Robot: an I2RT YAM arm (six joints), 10 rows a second.
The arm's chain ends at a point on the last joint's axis. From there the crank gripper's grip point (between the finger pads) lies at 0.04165 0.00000 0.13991 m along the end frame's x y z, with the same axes.
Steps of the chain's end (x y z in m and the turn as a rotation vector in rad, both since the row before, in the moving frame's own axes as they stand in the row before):
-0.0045 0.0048 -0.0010 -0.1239 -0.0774 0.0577
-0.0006 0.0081 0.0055 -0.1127 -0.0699 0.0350
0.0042 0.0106 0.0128 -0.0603 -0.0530 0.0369
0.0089 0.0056 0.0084 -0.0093 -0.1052 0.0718
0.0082 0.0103 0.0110 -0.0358 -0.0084 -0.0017
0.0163 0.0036 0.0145 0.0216 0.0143 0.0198
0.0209 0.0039 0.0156 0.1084 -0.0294 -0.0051
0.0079 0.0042 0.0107 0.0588 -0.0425 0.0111
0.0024 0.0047 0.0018 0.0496 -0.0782 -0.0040
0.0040 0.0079 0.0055 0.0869 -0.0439 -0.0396
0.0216 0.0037 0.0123 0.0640 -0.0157 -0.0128
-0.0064 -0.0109 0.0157 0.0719 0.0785 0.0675
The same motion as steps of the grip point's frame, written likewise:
-0.0160 0.0243 0.0006 -0.1239 -0.0774 0.0577
-0.0108 0.0253 0.0071 -0.1127 -0.0699 0.0350
-0.0034 0.0205 0.0145 -0.0603 -0.0530 0.0369
-0.0062 0.0094 0.0120 -0.0093 -0.1052 0.0718
0.0070 0.0152 0.0113 -0.0358 -0.0084 -0.0017
0.0183 0.0014 0.0139 0.0216 0.0143 0.0198
0.0167 -0.0115 0.0159 0.1084 -0.0294 -0.0051
0.0020 -0.0036 0.0121 0.0588 -0.0425 0.0111
-0.0087 -0.0025 0.0044 0.0496 -0.0782 -0.0040
-0.0024 -0.0058 0.0066 0.0869 -0.0439 -0.0396
0.0193 -0.0058 0.0126 0.0640 -0.0157 -0.0128
0.0047 -0.0176 0.0117 0.0719 0.0785 0.0675

